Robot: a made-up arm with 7 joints.
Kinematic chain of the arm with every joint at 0, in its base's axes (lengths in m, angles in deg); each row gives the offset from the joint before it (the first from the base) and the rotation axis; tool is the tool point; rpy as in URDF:
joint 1: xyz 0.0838 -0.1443 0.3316 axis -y
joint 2: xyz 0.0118 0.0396 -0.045 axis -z
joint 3: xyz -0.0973 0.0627 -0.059 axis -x
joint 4: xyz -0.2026 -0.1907 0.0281 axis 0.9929 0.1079 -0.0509
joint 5: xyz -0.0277 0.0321 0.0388 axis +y
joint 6: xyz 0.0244 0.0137 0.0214 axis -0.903 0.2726 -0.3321
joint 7: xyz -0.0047 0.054 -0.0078 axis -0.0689 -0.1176 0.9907
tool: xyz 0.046 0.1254 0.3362 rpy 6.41 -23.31 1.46
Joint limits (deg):
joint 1: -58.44..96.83
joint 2: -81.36..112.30
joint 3: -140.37..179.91
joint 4: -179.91..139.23
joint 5: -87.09..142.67
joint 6: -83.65..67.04
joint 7: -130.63..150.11
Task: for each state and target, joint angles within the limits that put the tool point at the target. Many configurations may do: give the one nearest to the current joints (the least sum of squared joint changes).
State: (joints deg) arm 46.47 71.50 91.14 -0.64 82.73 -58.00 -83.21
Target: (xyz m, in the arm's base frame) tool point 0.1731 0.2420 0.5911
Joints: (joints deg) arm 34.77 46.51 129.44 -22.53 70.21 -66.45 -92.66
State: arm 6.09 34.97 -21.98 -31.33 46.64 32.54 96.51
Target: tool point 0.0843 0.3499 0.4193
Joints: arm 2.54 56.13 -8.82 -35.36 17.32 25.75 96.81
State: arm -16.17 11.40 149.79 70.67 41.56 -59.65 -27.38
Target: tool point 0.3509 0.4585 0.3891
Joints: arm -13.99 38.18 151.73 68.43 22.52 -55.40 -16.63
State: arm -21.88 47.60 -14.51 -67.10 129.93 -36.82 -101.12
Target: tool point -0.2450 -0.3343 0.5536
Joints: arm -36.18 30.83 -5.38 -70.41 136.39 -41.99 -101.75
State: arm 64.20 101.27 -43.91 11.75 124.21 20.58 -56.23
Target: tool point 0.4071 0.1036 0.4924
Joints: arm 63.14 93.76 -43.83 15.60 125.85 23.04 -55.29
